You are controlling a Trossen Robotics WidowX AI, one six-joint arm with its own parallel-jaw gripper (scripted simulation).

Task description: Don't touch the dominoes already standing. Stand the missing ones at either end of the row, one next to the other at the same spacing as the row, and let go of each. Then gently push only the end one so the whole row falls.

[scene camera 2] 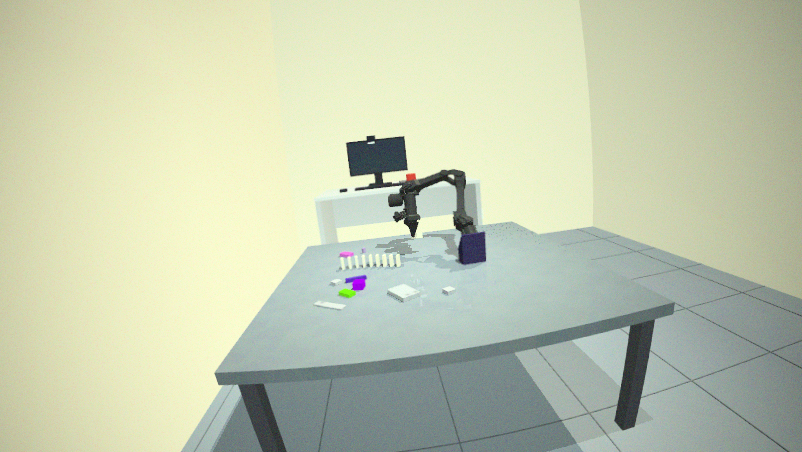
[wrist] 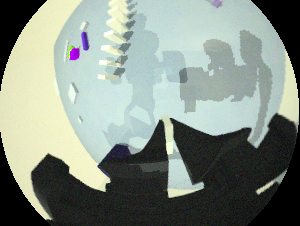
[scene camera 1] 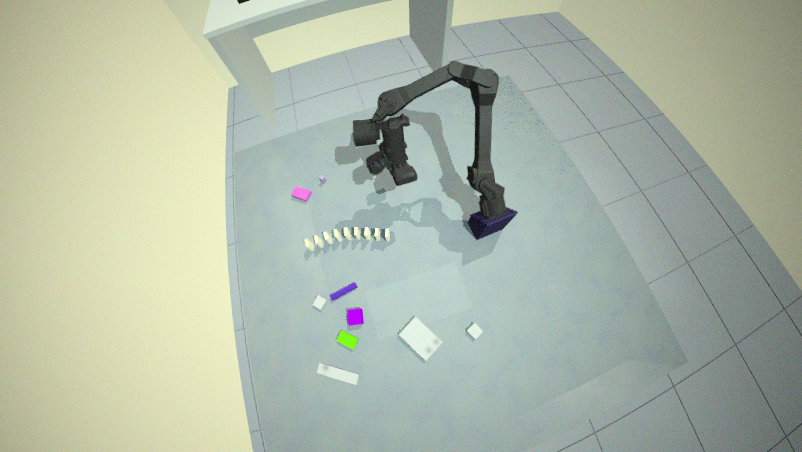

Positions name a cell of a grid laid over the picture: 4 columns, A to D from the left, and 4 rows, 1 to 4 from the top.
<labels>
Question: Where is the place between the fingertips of my gripper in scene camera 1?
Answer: B2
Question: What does my gripper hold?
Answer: A cream domino.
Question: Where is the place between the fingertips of my gripper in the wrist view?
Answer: C3
</labels>
